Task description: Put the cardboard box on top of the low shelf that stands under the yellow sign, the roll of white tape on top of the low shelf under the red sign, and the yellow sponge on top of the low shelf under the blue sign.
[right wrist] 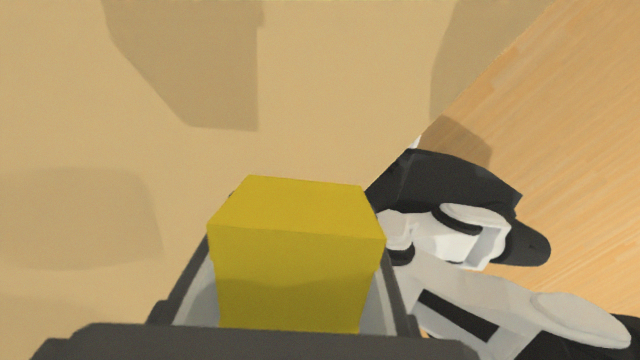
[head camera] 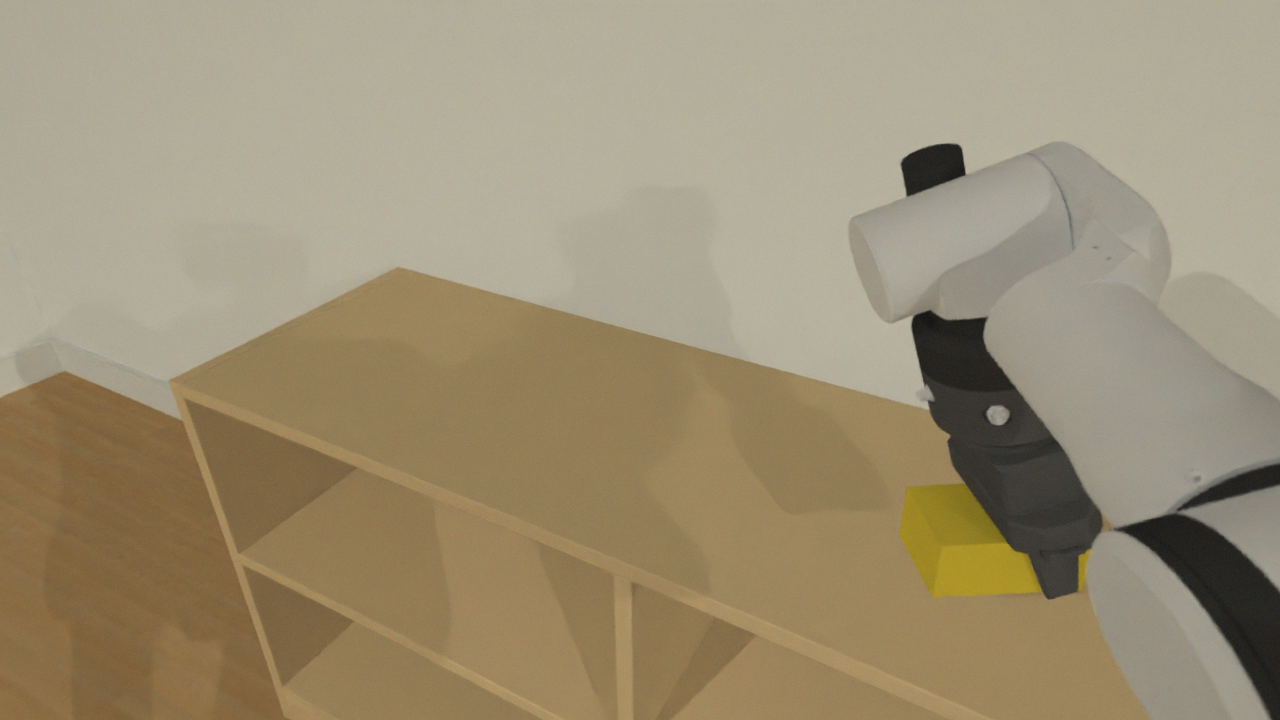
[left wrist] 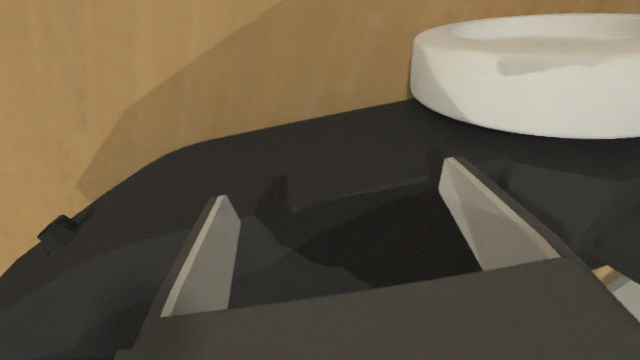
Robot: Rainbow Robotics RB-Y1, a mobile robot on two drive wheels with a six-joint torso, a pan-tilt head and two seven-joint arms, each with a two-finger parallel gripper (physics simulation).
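Frame: origin at the robot's base, x back, y right, z up, level; centimetres.
Where they show: left gripper, fingertip midpoint: (left wrist: 336, 191); right gripper, fingertip midpoint: (right wrist: 302, 208) (head camera: 1033, 556).
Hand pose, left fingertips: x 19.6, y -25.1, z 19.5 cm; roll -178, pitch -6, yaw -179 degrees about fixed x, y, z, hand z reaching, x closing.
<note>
After its pixels a point has its place.
The yellow sponge (head camera: 971, 566) @[z 72.7, x -26.5, y 21.1 cm] (right wrist: 295, 280) @[z 74.5, x -30.0, y 26.2 cm] is between the fingers of my right gripper (head camera: 1054, 573) @[z 70.3, x -30.0, y 27.0 cm] (right wrist: 302, 208) @[z 70.3, x -30.0, y 27.0 cm], which is shut on it. The sponge is over the top of a low light-wood shelf (head camera: 546, 402) @[z 61.1, x -62.7, y -11.8 cm] (right wrist: 320, 65) @[z 61.1, x -30.1, y 35.5 cm], at the right of the head view; whether its underside touches the top I cannot tell. My left gripper (left wrist: 336, 191) @[z 19.5, x 19.6, y -25.1 cm] is open, with nothing between its fingers, over the robot's dark base. The cardboard box, the roll of white tape and the coloured signs do not show in these views.
A pale wall (head camera: 447, 107) @[z 84.5, x -100.4, y -27.8 cm] stands behind the shelf. Wood floor (head camera: 116, 501) @[z 0.1, x -117.3, y -108.5 cm] (right wrist: 565, 100) @[z 0.1, x 70.1, y 51.3 cm] lies beside it. The dark base (left wrist: 300, 145) @[z 9.4, x 20.7, y -22.7 cm] (right wrist: 445, 180) @[z 16.9, x 22.6, y 15.1 cm] is close to the shelf's edge in the right wrist view. A white wheel (left wrist: 540, 100) shows at the base's edge.
</note>
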